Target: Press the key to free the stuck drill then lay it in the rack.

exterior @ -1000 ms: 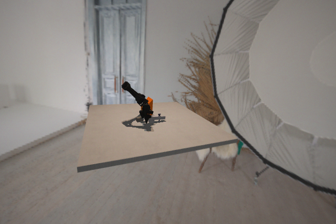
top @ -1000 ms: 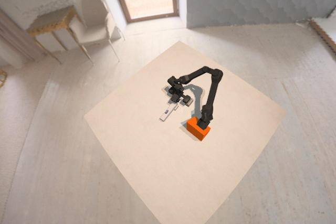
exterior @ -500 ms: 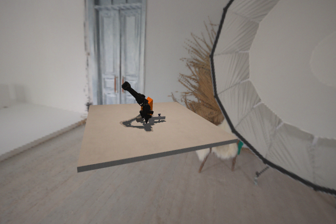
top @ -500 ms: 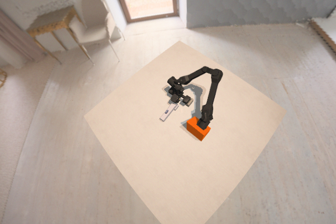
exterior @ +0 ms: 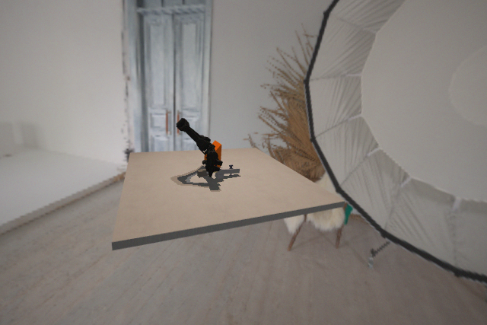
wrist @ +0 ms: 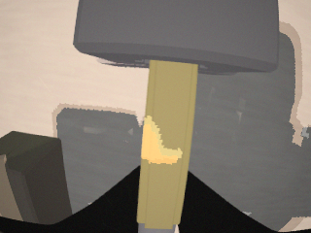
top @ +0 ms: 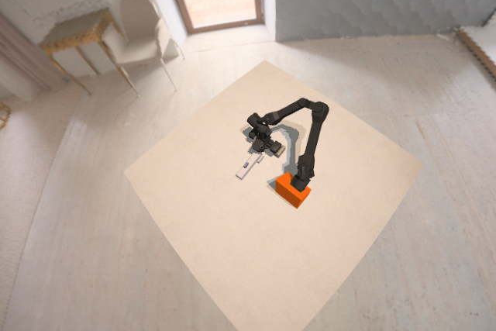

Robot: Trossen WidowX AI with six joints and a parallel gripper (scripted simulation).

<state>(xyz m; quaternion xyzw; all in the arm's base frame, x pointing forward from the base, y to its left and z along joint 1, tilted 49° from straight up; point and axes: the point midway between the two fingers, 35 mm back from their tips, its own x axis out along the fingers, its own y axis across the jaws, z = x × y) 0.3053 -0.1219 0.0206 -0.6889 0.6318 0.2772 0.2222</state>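
My gripper tip is 4 cm to the right of the drill, 3 cm below it and 1 cm past it. Also, from my gripper tip: dark boxy part 7 cm behind, 4 cm to the right; then key 17 cm to the left, 4 cm above, 2 cm behind; then grey holder 14 cm to the left, 2 cm behind, 2 cm above.
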